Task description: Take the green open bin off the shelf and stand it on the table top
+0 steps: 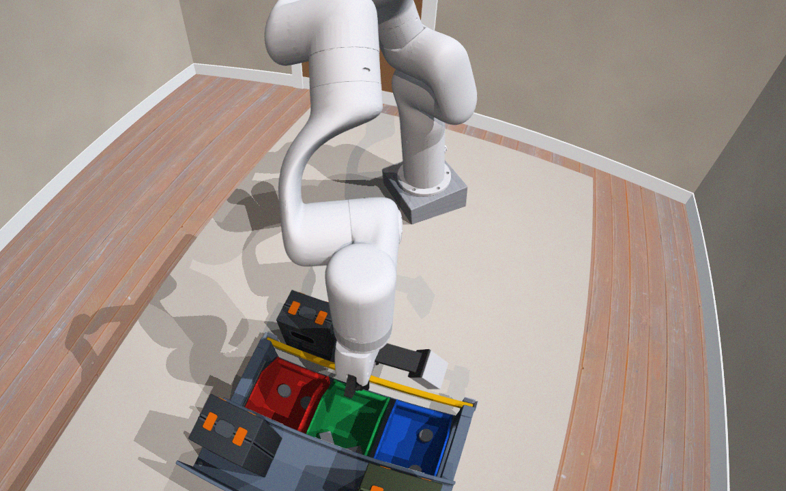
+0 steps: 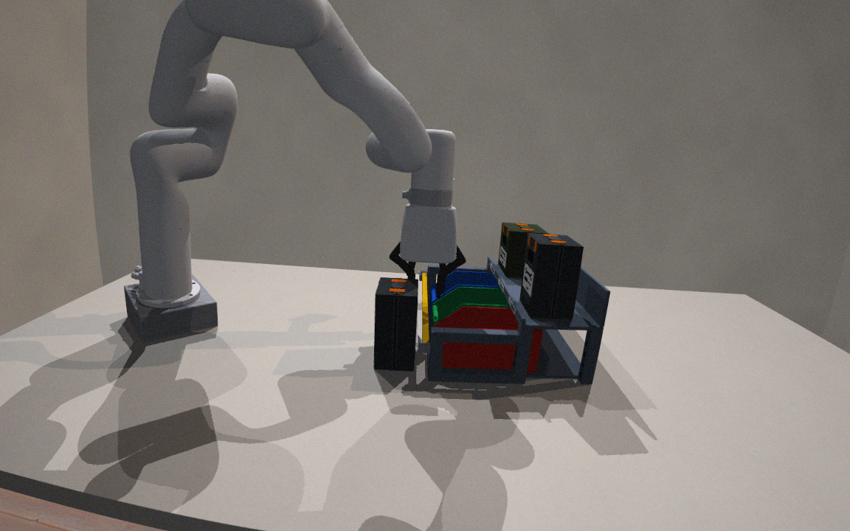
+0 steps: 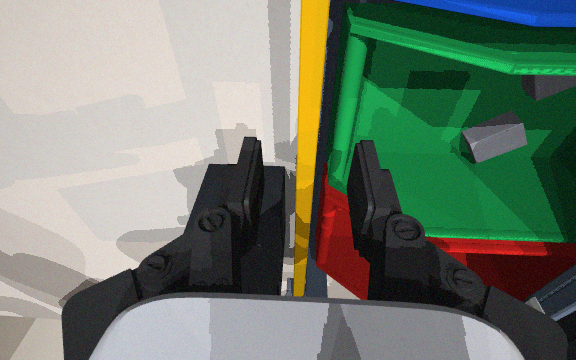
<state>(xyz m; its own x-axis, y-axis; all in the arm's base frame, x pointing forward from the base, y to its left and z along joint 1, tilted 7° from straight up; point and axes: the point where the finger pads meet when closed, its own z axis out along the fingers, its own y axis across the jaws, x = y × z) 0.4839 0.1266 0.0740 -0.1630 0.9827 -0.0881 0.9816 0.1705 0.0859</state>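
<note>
My hand is 4 cm above the yellow bar. Also, from my hand: green bin 10 cm ahead, 5 cm below, 2 cm to the left; then red bin 12 cm ahead, 9 cm to the right, 5 cm below; then black case 12 cm to the right, 3 cm below, 3 cm behind.
</note>
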